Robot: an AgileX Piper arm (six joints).
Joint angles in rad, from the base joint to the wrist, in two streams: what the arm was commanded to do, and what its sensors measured. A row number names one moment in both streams.
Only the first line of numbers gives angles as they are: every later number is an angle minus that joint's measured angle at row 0.
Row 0, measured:
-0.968 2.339 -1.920 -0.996 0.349 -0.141
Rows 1 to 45, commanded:
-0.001 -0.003 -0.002 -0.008 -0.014 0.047
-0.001 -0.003 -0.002 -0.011 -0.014 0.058
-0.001 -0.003 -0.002 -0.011 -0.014 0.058
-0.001 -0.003 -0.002 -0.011 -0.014 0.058
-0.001 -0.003 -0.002 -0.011 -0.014 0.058
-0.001 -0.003 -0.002 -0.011 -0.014 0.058
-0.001 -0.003 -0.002 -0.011 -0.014 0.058
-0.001 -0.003 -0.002 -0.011 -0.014 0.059
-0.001 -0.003 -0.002 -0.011 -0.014 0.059
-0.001 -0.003 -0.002 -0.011 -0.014 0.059
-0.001 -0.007 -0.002 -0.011 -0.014 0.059
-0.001 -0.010 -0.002 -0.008 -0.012 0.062
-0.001 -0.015 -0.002 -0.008 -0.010 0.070
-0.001 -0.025 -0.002 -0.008 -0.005 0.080
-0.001 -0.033 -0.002 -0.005 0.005 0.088
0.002 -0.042 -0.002 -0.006 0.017 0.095
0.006 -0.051 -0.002 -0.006 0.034 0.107
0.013 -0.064 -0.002 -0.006 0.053 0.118
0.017 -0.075 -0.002 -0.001 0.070 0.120
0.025 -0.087 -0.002 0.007 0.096 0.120
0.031 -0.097 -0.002 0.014 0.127 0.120
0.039 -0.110 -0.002 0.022 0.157 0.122
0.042 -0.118 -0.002 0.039 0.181 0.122
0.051 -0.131 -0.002 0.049 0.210 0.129
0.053 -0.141 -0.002 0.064 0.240 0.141
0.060 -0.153 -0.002 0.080 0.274 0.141
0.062 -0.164 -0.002 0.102 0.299 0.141
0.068 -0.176 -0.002 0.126 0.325 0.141
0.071 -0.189 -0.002 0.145 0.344 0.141
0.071 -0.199 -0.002 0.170 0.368 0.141
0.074 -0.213 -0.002 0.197 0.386 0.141
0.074 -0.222 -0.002 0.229 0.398 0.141
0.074 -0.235 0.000 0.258 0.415 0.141
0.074 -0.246 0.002 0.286 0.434 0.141
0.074 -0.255 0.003 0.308 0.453 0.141
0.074 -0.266 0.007 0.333 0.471 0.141
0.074 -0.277 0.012 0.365 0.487 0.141
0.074 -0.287 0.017 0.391 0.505 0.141
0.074 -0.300 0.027 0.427 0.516 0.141
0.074 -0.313 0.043 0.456 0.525 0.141
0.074 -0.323 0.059 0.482 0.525 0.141
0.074 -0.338 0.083 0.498 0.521 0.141
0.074 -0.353 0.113 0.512 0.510 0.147
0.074 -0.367 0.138 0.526 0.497 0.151
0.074 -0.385 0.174 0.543 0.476 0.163
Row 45, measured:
0.072 -0.325 0.077 0.470 0.511 0.134
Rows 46 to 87, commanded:
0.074 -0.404 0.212 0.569 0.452 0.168
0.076 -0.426 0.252 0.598 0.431 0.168
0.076 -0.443 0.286 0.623 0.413 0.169
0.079 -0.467 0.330 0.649 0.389 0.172
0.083 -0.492 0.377 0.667 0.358 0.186
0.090 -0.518 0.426 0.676 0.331 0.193
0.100 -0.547 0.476 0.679 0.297 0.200
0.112 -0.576 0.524 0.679 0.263 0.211
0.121 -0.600 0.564 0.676 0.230 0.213
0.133 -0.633 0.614 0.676 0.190 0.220
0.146 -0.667 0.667 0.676 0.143 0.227
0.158 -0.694 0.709 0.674 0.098 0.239
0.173 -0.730 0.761 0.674 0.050 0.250
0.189 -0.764 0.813 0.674 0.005 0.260
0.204 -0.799 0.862 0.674 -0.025 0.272
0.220 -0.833 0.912 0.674 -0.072 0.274
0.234 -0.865 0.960 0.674 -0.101 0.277
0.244 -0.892 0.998 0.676 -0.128 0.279
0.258 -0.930 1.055 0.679 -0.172 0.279
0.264 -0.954 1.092 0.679 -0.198 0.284
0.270 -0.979 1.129 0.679 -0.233 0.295
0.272 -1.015 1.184 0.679 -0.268 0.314
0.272 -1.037 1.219 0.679 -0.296 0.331
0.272 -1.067 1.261 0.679 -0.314 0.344
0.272 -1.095 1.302 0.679 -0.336 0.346
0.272 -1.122 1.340 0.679 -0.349 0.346
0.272 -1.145 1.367 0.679 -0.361 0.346
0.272 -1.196 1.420 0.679 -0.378 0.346
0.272 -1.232 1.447 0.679 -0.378 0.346
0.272 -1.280 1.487 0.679 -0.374 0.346
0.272 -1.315 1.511 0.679 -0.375 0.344
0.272 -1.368 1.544 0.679 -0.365 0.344
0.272 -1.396 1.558 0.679 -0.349 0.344
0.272 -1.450 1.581 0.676 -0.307 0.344
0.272 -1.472 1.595 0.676 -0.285 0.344
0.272 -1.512 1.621 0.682 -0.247 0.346
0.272 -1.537 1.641 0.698 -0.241 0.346
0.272 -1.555 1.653 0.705 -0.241 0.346
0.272 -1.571 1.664 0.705 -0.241 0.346
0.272 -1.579 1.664 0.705 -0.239 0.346
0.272 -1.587 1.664 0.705 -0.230 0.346
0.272 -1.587 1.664 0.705 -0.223 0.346
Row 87, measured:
0.269 -1.567 1.661 0.702 -0.237 0.342
